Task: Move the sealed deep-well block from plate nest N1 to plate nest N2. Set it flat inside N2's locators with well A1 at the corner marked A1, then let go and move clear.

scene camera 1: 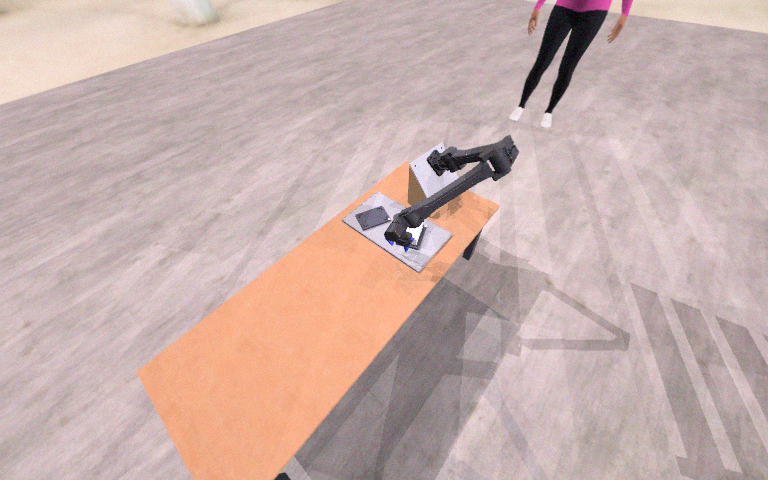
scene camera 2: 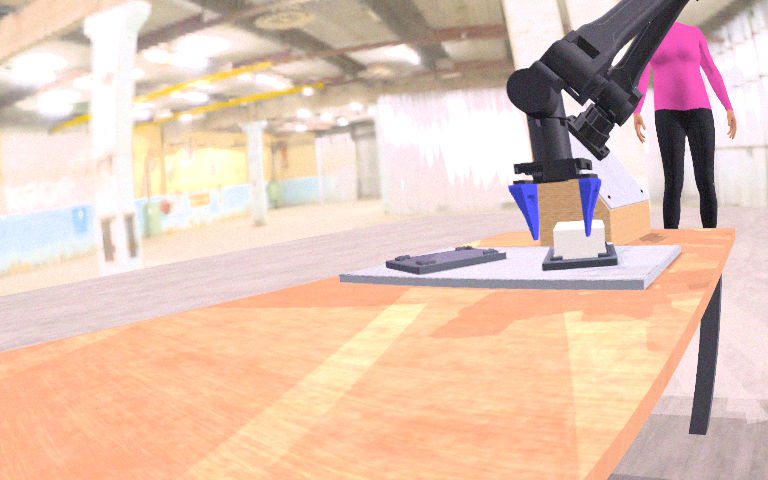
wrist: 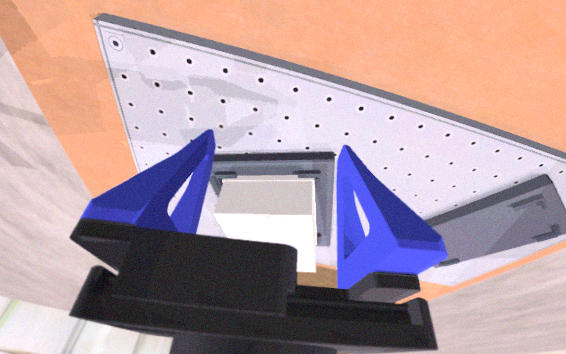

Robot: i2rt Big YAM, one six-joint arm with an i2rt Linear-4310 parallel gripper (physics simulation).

Scene:
My gripper is open, holding nothing. Also in view: a white block.

